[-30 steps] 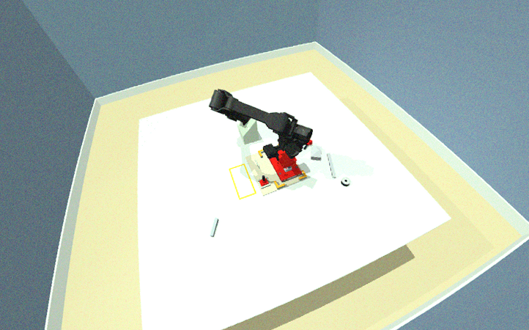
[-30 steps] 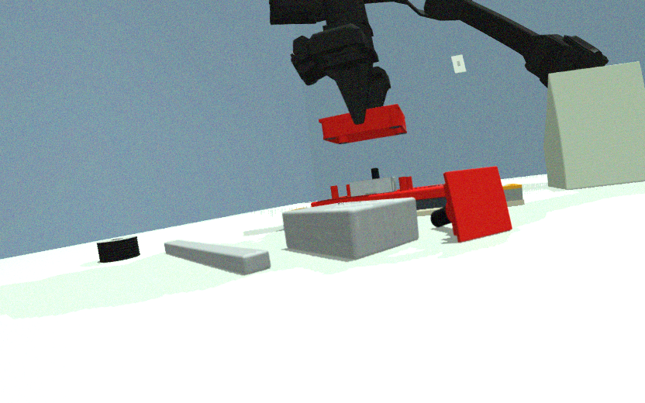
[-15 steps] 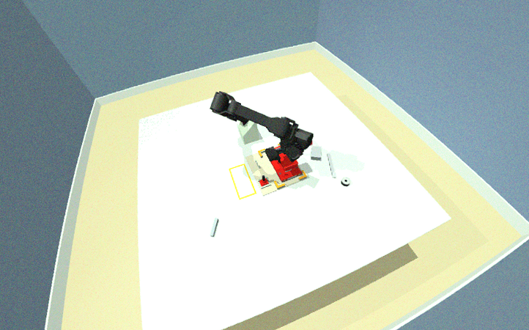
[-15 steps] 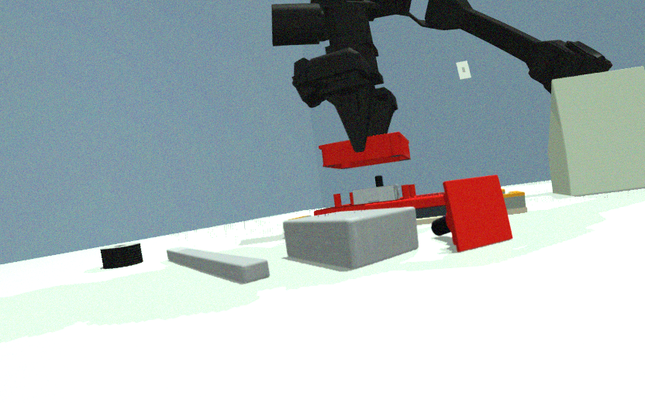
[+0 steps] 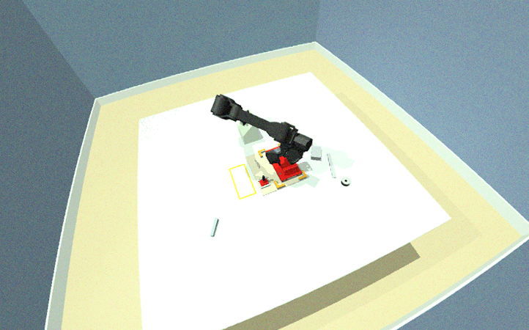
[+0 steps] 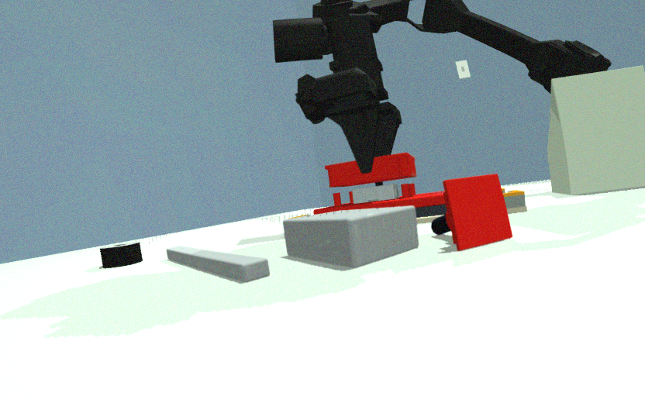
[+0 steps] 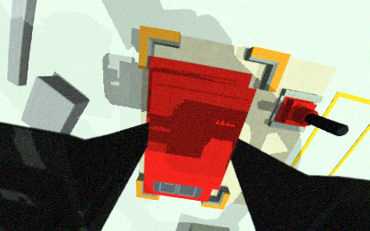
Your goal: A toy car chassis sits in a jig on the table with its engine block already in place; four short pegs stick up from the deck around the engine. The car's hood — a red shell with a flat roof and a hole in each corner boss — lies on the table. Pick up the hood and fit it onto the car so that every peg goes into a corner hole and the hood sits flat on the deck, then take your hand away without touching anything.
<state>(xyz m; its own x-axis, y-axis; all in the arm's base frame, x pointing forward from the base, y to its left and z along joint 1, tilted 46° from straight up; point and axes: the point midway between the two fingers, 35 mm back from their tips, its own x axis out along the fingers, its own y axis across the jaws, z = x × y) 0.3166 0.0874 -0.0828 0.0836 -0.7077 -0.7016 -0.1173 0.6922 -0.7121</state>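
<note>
The grey engine block lies 30 mm below my gripper tip. Round my gripper tip: black wheel 160 mm ahead, 240 mm to the left, 50 mm below; red hood 10 mm above; grey bar 50 mm ahead, 220 mm to the left, 50 mm below.
</note>
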